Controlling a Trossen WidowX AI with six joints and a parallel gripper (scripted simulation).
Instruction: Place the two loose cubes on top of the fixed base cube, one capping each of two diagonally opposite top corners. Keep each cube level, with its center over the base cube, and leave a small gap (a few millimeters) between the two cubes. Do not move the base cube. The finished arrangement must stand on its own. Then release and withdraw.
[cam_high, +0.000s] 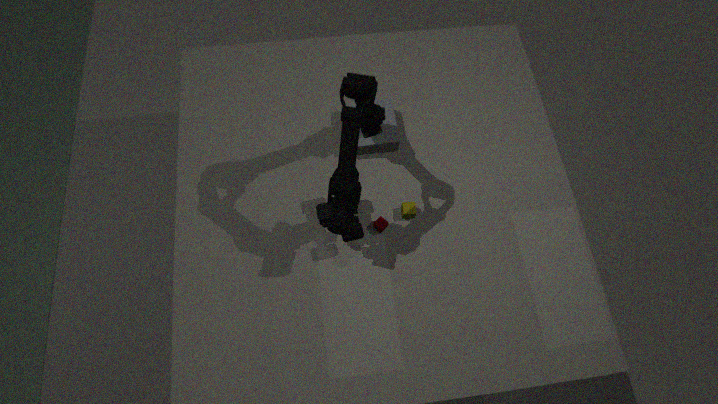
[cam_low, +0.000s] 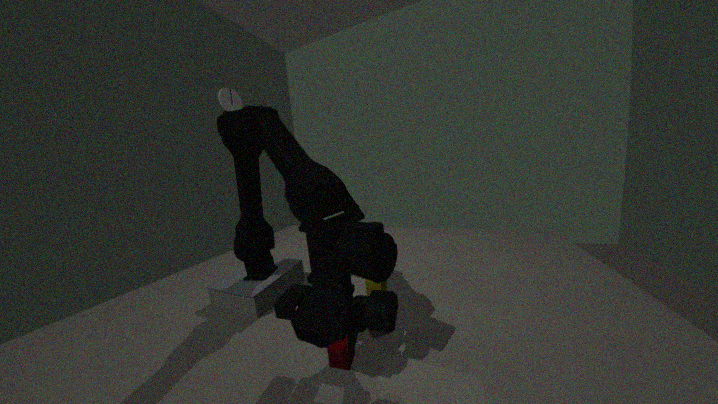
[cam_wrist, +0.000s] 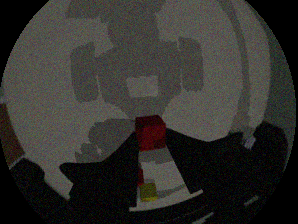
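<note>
Right now the yellow base cube is 20 cm to the left of my gripper tip and 3 cm ahead of it.
</note>
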